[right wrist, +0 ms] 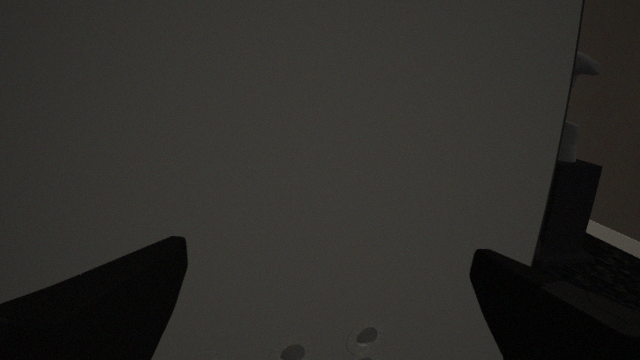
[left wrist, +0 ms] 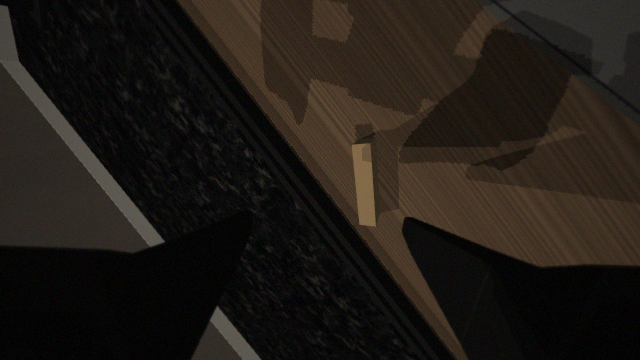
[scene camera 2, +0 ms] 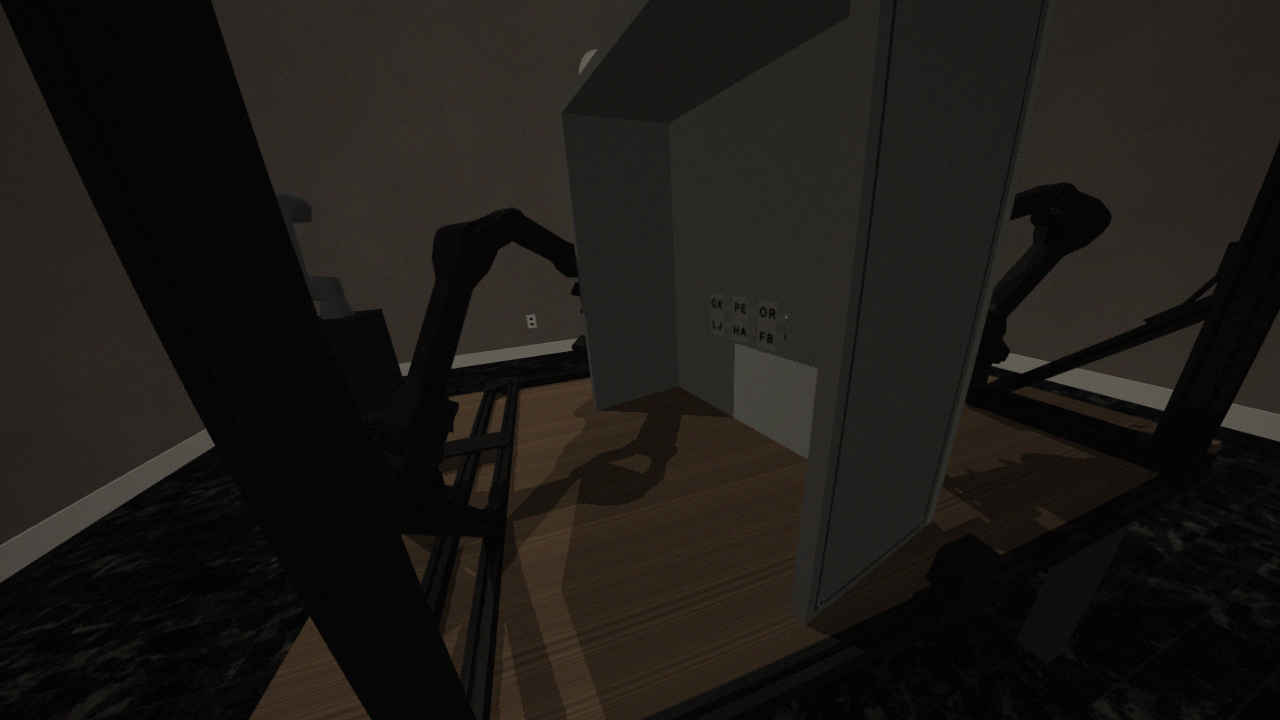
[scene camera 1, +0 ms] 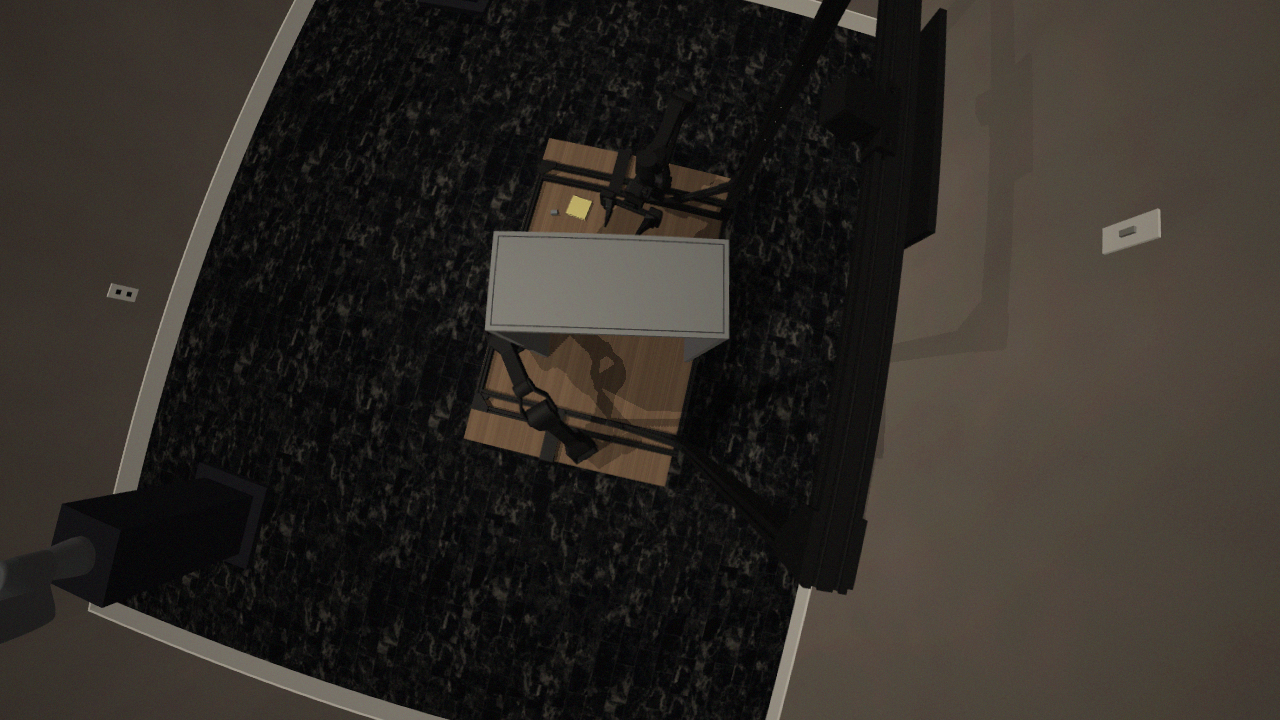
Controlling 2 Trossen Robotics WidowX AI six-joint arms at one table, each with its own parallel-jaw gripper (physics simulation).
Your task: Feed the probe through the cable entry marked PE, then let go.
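A short tan bar, which looks to be the probe, lies on the table beyond the left fingertips in the left wrist view. My left gripper is open and empty; in scene camera 2 the cabinet's side wall partly hides it. The PE label is top middle among the labels on the grey cabinet's inner panel. My right gripper is open and empty, facing the panel's other side. Two round entries show low in the right wrist view; their marks cannot be read.
The grey cabinet stands across the wooden table. A yellow square and a small grey piece lie behind it in scene camera 1. A pale rectangle shows below the labels. Dark rails run along the table.
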